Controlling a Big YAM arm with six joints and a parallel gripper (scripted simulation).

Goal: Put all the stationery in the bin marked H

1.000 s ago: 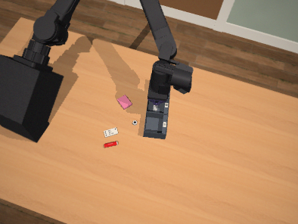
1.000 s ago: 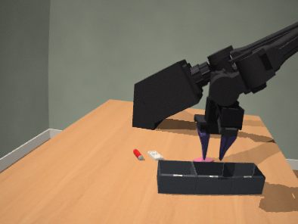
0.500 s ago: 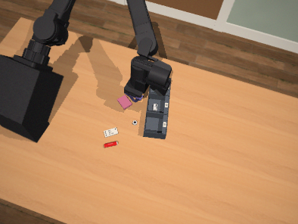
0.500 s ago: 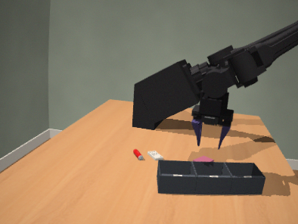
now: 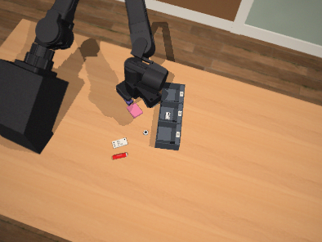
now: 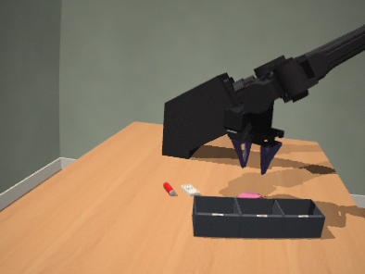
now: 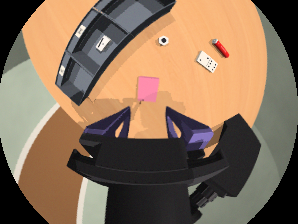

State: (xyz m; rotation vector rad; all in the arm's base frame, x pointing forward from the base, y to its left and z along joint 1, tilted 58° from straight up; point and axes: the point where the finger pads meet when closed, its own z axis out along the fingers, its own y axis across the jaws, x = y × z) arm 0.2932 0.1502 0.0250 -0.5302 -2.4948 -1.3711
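Now: the pink sticky-note pad 70 mm below my hand. Round my hand: dark three-part bin row 130 mm ahead, 30 mm to the left, 60 mm below; black-and-white ring 80 mm ahead, 70 mm to the right, 80 mm below; white domino-like tile 10 mm ahead, 140 mm to the right, 70 mm below.
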